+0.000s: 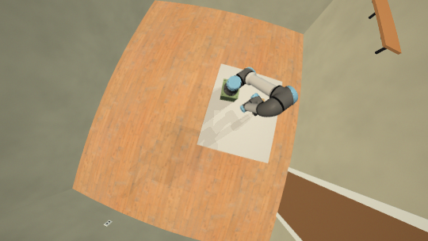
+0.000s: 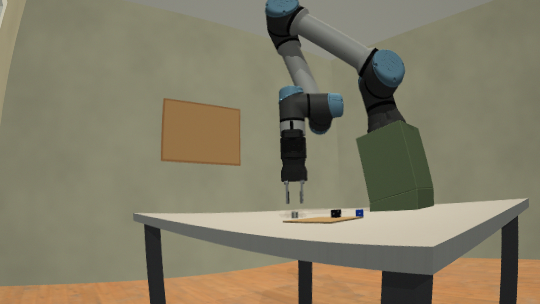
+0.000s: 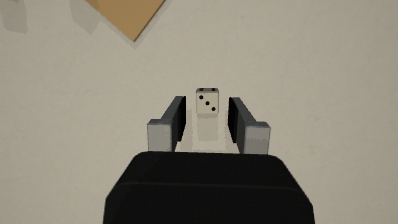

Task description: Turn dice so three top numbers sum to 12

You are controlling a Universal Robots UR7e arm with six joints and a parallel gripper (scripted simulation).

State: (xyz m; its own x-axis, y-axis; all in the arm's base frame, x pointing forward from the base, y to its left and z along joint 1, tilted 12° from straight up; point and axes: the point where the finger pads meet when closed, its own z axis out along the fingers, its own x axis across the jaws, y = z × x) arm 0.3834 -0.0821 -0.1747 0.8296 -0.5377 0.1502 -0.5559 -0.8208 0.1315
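Now: the white die 50 mm below my hand. The rest, counted from my hand: blue die: 90 mm behind, 180 mm to the left, 50 mm below; black die: 30 mm behind, 150 mm to the left, 50 mm below; tan mat: 20 mm ahead, 160 mm to the left, 60 mm below.
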